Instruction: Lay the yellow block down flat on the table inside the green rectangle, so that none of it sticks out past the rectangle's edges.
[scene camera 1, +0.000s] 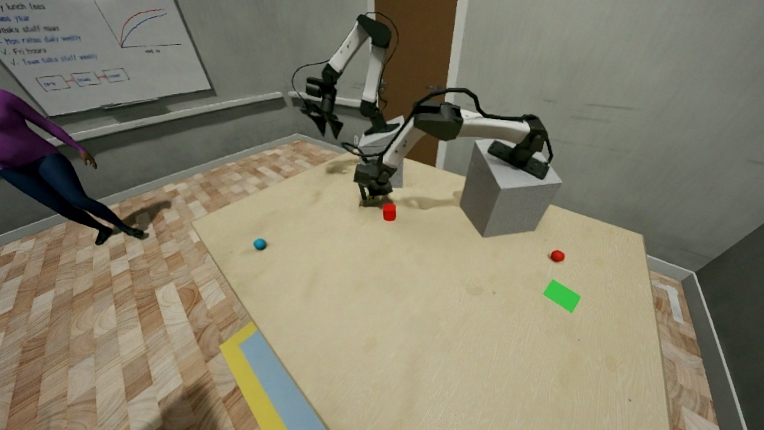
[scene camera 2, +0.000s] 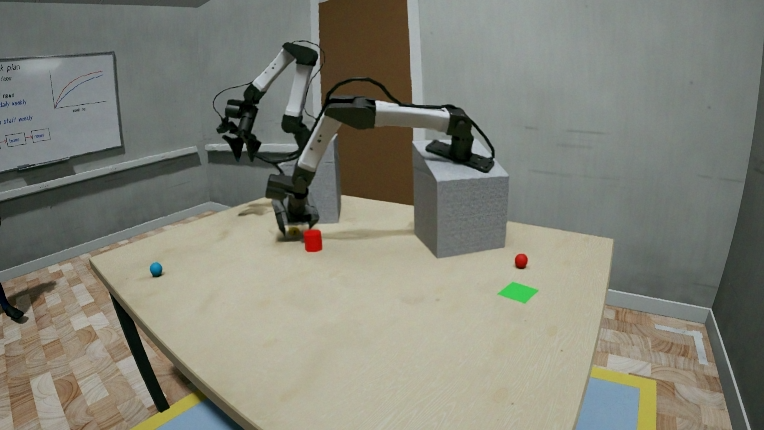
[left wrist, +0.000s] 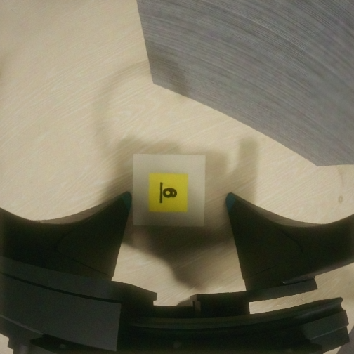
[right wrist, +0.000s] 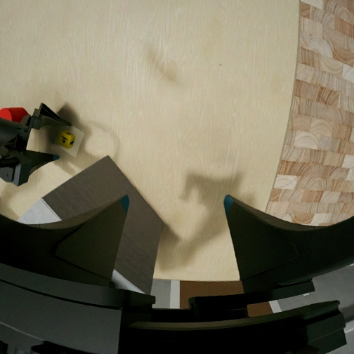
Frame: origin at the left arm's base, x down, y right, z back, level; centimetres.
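Seen in the pictures: left gripper, fingertip midpoint: (scene camera 1: 374, 197) (scene camera 2: 296, 231); right gripper, fingertip midpoint: (scene camera 1: 329, 137) (scene camera 2: 244, 161); left arm's base, link origin: (scene camera 1: 516, 159) (scene camera 2: 459, 157); right arm's base, link origin: (scene camera 1: 381, 130).
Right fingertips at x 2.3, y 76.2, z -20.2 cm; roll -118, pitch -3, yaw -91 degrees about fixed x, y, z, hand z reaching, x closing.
Observation:
Offsets run from my right fingertips to a thing's top centre. "*": to the spot under its first point.
The yellow block {dx +21.3, dy -26.8, dz -0.9 cm} (scene camera 1: 370, 198) (scene camera 2: 293, 231) (left wrist: 168, 192) (right wrist: 66, 139) is on a white square (left wrist: 195, 167) (right wrist: 77, 145); a black underlined digit marks its top face. The green rectangle {* dx +23.1, dy -103.0, dz -3.6 cm} (scene camera 1: 561, 295) (scene camera 2: 518, 292) lies on the table at the right in both scene views. My left gripper (scene camera 1: 374, 197) (scene camera 2: 297, 231) (left wrist: 178, 194) (right wrist: 64, 141) is open and low over the table, its fingertips on either side of the block with gaps between. My right gripper (scene camera 1: 329, 135) (scene camera 2: 244, 159) (right wrist: 176, 197) is open and empty, high above the table's back left.
A red cylinder {dx +18.0, dy -42.0, dz -6.7 cm} (scene camera 1: 389, 212) (scene camera 2: 313, 240) (right wrist: 13, 114) stands close to the left gripper. A red ball {dx +19.4, dy -99.5, dz +10.2 cm} (scene camera 1: 557, 255) (scene camera 2: 521, 260) lies behind the green rectangle. A blue ball {dx +19.1, dy -15.9, dz -49.7 cm} (scene camera 1: 259, 244) (scene camera 2: 156, 269) lies at the left. Grey pedestals (scene camera 1: 499, 202) (scene camera 2: 465, 213) (left wrist: 250, 65) carry the arms.

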